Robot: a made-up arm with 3 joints. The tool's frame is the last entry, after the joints. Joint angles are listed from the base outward.
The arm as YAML. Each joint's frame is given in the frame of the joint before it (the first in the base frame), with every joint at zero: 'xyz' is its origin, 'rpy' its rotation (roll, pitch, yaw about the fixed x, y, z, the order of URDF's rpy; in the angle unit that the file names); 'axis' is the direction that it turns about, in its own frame. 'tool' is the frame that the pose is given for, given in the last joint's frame.
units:
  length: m
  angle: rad
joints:
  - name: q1
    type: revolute
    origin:
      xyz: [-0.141, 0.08, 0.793]
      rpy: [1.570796, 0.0, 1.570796]
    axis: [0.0, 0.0, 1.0]
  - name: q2
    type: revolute
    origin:
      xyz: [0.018, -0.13, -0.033]
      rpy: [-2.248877, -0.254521, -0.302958]
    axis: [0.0, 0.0, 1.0]
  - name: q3
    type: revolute
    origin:
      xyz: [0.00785, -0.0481, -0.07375]
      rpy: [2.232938, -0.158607, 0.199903]
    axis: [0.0, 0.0, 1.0]
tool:
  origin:
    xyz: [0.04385, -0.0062, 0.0]
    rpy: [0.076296, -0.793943, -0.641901]
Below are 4 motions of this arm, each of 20 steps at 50 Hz.
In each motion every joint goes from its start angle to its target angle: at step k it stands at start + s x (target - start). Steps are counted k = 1, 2, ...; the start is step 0. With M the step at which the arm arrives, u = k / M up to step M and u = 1 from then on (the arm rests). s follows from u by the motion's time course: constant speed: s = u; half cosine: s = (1 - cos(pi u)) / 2; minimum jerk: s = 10 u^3 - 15 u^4 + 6 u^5.
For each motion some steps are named. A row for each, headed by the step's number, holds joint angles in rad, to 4 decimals.
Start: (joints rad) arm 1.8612 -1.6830 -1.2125
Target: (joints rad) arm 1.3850 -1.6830 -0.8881
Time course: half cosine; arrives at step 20
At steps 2, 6, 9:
2: 1.8495 -1.6830 -1.2046
6: 1.7631 -1.6830 -1.1456
9: 1.6603 -1.6830 -1.0757

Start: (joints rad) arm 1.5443 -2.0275 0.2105
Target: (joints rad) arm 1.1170 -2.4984 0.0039
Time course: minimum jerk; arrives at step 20
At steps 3, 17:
3: 1.5329 -2.0400 0.2050
17: 1.1284 -2.4859 0.0094

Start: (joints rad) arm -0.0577 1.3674 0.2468
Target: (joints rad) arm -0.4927 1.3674 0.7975
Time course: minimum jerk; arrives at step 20
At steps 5, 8, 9, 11, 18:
5: -0.1027 1.3674 0.3038
8: -0.1958 1.3674 0.4216
9: -0.2347 1.3674 0.4709
11: -0.3157 1.3674 0.5734
18: -0.4890 1.3674 0.7928

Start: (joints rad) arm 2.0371 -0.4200 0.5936
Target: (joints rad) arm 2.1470 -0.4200 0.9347
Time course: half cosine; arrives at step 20
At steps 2, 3, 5, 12, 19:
2: 2.0398 -0.4200 0.6019
3: 2.0431 -0.4200 0.6122
5: 2.0532 -0.4200 0.6436
12: 2.1090 -0.4200 0.8169
19: 2.1463 -0.4200 0.9326

